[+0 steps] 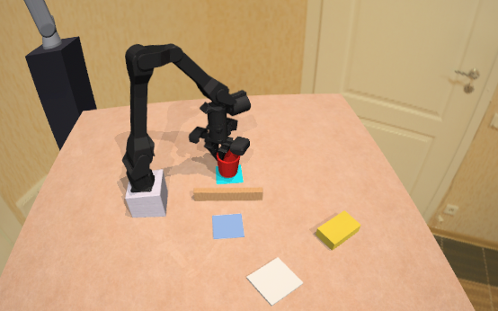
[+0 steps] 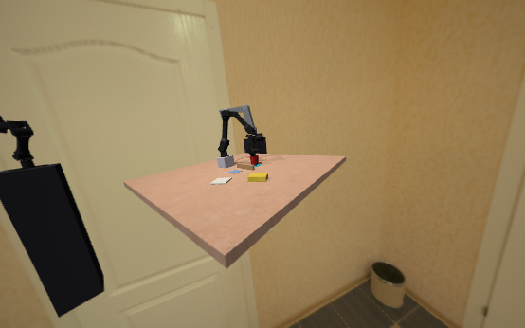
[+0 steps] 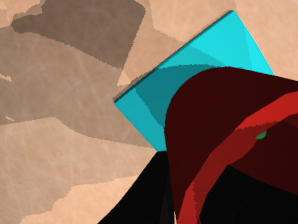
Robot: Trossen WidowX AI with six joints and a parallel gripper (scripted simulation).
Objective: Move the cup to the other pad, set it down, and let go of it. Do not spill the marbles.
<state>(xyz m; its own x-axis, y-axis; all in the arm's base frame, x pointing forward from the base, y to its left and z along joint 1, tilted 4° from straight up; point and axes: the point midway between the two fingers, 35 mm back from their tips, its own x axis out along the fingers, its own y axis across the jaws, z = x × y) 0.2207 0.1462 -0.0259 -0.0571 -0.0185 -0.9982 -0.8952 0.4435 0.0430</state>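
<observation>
My gripper tip is 4 cm short of the green marble, 3 cm to the left of it and 2 cm above it. From my gripper tip the other things lie so: red cup: 3 cm ahead, 2 cm to the right; wooden bar: 2 cm ahead, 12 cm to the right, 4 cm below; cyan pad: 3 cm ahead, 1 cm to the right, 5 cm below.
</observation>
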